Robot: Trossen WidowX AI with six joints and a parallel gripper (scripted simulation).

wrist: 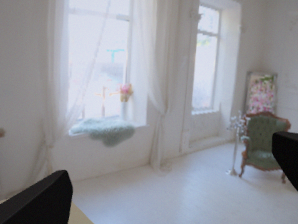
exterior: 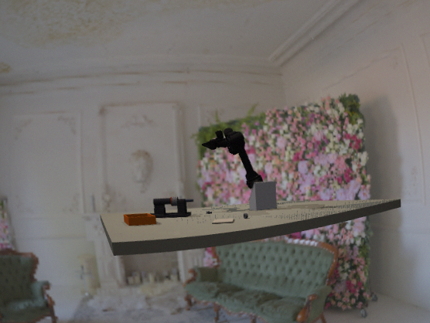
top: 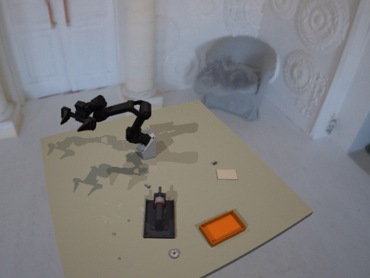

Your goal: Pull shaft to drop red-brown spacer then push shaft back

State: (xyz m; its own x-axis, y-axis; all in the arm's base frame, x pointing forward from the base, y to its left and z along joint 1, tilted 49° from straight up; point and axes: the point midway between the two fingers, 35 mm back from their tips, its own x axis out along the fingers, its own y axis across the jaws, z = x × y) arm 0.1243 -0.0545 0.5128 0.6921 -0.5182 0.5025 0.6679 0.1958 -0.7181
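The spacer is 35 cm below my gripper tip, 34 cm ahead of it and 29 cm to the left of it. The rest, counted from my gripper tip: black block 38 cm below, 38 cm ahead, 26 cm to the left; small dark part 75 cm to the left, 41 cm below, 20 cm ahead; orange tray 59 cm ahead, 49 cm to the left, 42 cm below.
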